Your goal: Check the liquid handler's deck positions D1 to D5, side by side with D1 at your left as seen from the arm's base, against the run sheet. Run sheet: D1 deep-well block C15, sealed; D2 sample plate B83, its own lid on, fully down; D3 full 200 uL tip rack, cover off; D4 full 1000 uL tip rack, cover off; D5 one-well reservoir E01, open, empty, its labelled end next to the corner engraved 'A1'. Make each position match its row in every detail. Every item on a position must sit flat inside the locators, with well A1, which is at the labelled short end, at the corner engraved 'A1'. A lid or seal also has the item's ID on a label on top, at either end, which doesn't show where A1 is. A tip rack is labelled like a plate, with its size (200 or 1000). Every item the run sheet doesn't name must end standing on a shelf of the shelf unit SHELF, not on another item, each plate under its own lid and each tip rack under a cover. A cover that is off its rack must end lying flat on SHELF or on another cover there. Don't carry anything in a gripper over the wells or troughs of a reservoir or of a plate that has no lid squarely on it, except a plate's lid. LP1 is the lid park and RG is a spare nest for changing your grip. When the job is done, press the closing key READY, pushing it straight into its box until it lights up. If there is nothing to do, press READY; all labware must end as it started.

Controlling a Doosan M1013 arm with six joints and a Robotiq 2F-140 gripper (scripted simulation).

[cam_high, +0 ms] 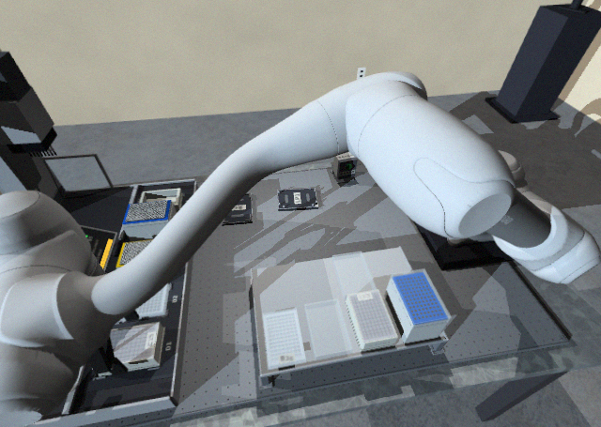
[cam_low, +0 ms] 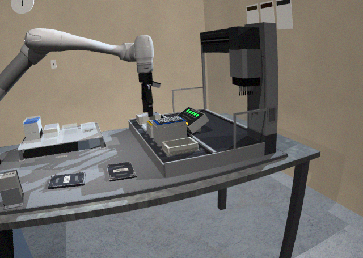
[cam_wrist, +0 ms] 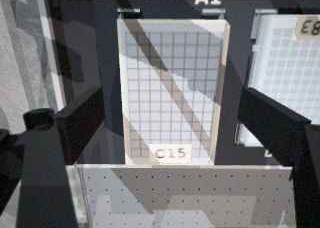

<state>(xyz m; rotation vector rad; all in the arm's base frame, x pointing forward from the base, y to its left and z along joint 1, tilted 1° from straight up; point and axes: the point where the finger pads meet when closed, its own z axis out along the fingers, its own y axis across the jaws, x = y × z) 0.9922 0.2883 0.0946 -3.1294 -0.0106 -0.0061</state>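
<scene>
The deep-well block C15 lies 40 mm below my hand. Round my hand: yellow rack: 10 mm ahead, 240 mm to the right, 20 mm below; clear cover: 460 mm behind, 20 mm to the left, 40 mm below; blue-rimmed tip rack: 10 mm ahead, 370 mm to the right.
</scene>
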